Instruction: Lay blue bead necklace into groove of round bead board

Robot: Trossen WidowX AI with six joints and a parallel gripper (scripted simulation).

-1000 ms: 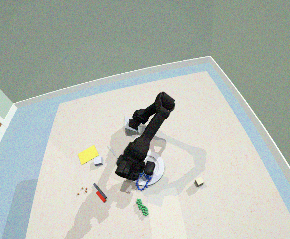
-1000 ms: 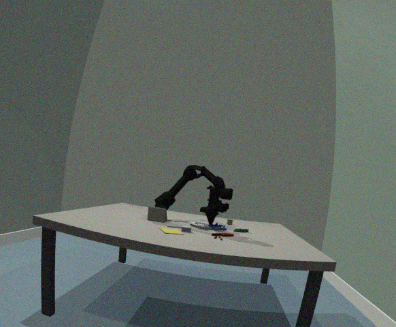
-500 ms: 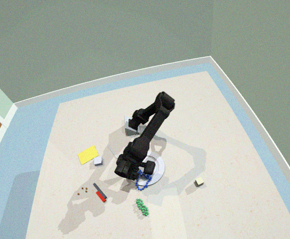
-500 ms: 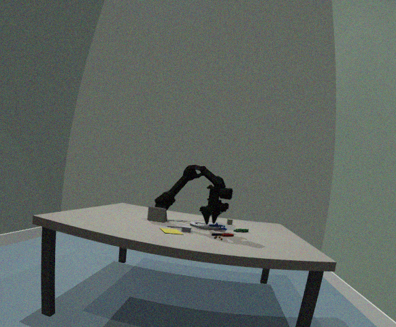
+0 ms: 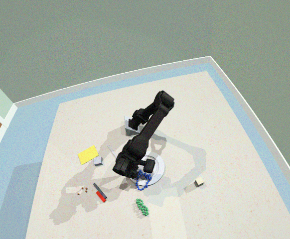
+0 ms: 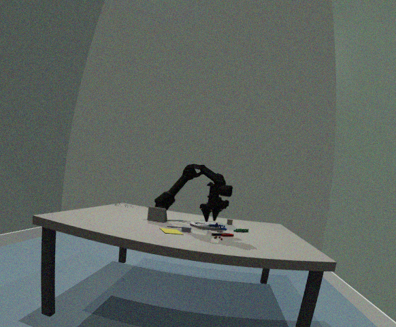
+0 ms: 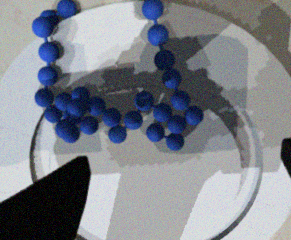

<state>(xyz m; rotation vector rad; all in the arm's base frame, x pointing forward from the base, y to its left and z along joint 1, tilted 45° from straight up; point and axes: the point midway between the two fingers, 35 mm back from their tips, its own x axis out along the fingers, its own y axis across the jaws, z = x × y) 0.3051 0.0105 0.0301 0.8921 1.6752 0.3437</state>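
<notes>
Right now my gripper tip is 30 mm to the right of the round bead board, 30 mm above it and 20 mm past it. The rest, counted from my gripper tip: white cube 240 mm to the right, 90 mm behind, 30 mm below; grey tool 210 mm to the right, 100 mm ahead, 30 mm below; stick 160 mm to the right, 150 mm behind, 40 mm below.
</notes>
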